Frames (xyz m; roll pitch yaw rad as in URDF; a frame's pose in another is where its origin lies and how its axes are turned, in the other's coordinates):
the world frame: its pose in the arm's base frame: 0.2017 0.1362 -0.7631 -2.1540 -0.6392 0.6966
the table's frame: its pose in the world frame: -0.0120 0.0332 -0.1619 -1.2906 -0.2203 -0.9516
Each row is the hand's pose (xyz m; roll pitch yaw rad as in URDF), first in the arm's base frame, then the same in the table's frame.
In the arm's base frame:
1: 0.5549 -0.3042 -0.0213 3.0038 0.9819 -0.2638
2: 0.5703 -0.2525 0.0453 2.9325 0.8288 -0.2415
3: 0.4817 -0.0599 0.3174 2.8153 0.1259 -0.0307
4: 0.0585 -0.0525 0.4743 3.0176 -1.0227 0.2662
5: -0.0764 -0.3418 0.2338 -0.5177 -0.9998 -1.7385
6: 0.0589 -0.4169 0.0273 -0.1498 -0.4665 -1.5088
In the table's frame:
1: 0.2910 0.7579 0.0232 -2.2989 -0.4462 -2.9406
2: 0.3668 0.7751 0.0592 -2.3222 -0.5401 -3.0788
3: 0.7114 0.7852 0.0702 -1.9364 -0.9548 2.3580
4: 0.9629 0.6796 -0.2894 -0.4786 -0.4386 0.8648
5: 0.6552 0.6436 -0.5419 0.4214 0.4515 1.1352
6: 0.4131 0.6241 -0.4546 1.2451 0.5032 1.7628

